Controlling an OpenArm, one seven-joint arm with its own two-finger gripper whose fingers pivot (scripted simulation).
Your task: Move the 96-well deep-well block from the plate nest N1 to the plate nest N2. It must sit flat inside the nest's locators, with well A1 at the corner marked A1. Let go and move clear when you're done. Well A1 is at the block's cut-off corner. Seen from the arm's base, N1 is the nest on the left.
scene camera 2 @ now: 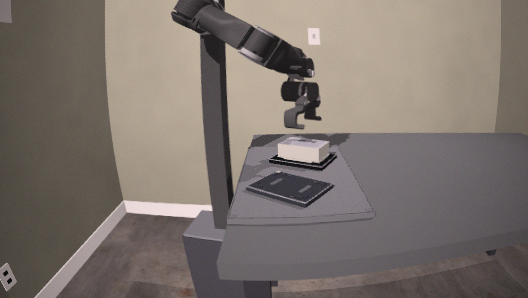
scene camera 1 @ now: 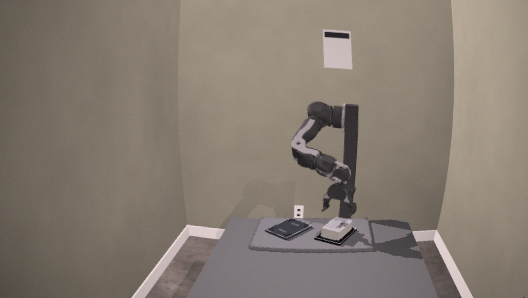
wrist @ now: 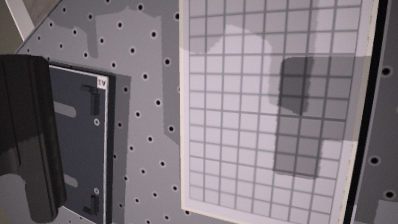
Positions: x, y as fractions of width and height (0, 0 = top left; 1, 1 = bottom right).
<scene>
In view: my gripper (scene camera 2: 0.58, 0.42), a white deep-well block (scene camera 2: 0.57, 0.50), a plate nest N2 (scene camera 2: 0.55, 0.62) and a dark arm column (scene camera 1: 0.67, 0.38).
The white deep-well block shows as well in the wrist view (wrist: 0.68, 0.48).
</scene>
